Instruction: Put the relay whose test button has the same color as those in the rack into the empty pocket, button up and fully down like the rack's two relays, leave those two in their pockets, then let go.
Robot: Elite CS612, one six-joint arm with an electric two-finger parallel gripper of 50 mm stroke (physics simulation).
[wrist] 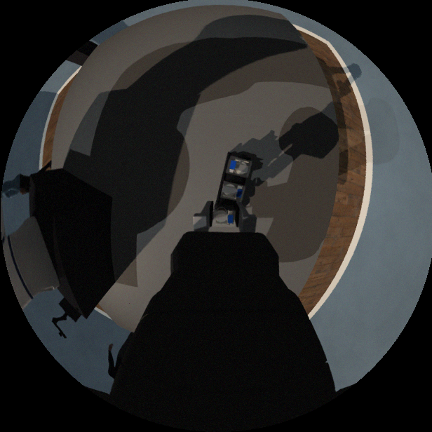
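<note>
The dark rack point(224, 181) is in the wrist view just above the centre, slightly tilted. Two clear relays sit in it button up: the far relay point(241, 166) has a blue button at its left, the nearer relay point(231, 190) a blue button at its right. My gripper point(223, 208) is shut on a third clear relay point(220, 216), button up, with a blue button at its right. It is at the near end of the rack, over or in the empty pocket. The fingers and the held relay mostly hide that pocket, and how deep the relay sits cannot be told.
The grey table top point(260, 105) carries broad dark shadows, some beside the rack's right side. Its brown wooden edge point(350, 200) curves along the right. A large black block and a grey rounded body point(32, 265) stand at the left. The dark gripper body fills the lower middle.
</note>
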